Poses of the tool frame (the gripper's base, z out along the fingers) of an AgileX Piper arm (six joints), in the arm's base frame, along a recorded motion.
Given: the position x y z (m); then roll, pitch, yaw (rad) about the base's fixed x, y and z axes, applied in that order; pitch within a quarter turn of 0, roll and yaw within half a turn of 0.
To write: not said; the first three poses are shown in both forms.
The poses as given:
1: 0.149 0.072 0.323 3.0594 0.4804 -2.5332
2: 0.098 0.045 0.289 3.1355 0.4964 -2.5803
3: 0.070 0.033 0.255 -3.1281 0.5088 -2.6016
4: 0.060 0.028 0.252 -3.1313 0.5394 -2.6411
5: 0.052 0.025 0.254 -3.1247 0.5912 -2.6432
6: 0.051 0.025 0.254 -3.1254 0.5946 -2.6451
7: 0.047 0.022 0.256 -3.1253 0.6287 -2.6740
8: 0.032 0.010 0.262 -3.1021 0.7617 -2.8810
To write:
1: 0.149 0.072 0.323 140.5 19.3 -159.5
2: 0.098 0.045 0.289 144.3 23.6 -163.6
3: 0.070 0.033 0.255 145.8 25.1 -164.7
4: 0.060 0.028 0.252 147.7 27.1 -164.5
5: 0.052 0.025 0.254 147.2 29.8 -163.1
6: 0.051 0.025 0.254 147.3 30.0 -163.0
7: 0.047 0.022 0.256 148.5 32.2 -162.8
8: 0.032 0.010 0.262 161.7 42.6 -169.1
